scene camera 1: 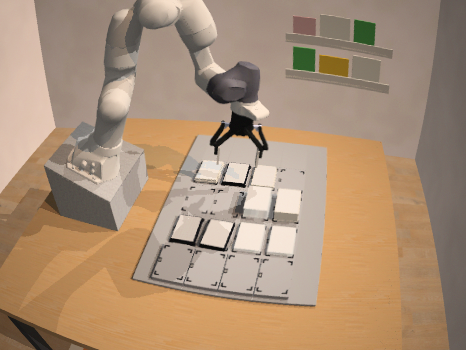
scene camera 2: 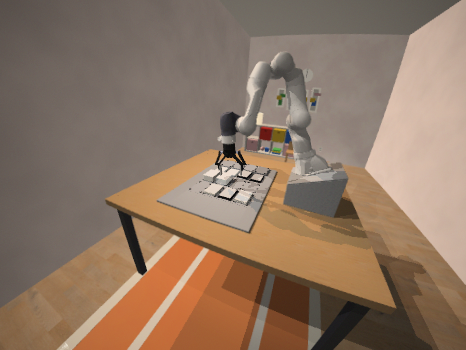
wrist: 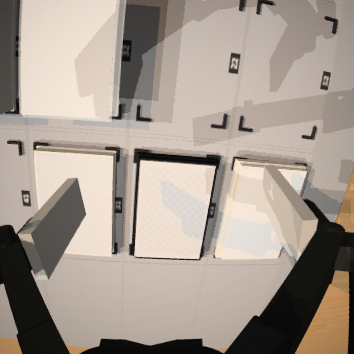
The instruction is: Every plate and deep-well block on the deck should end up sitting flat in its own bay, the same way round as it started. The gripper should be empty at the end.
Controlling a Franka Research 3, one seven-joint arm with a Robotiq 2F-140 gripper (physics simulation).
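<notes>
My gripper is open and empty, its fingers spread above the deck's back row in scene camera 1. That row holds a layered cream plate, a black-rimmed plate and a white plate. Whether the layered plate lies fully flat is hard to tell. The second row holds a clear-sided block and a tall block. The third row holds two black-rimmed plates and two white ones.
The grey deck has unoccupied bays: one at the back row's right end, two at the second row's left, and the whole front row in scene camera 1. The arm's grey pedestal stands beside the deck on the wooden table.
</notes>
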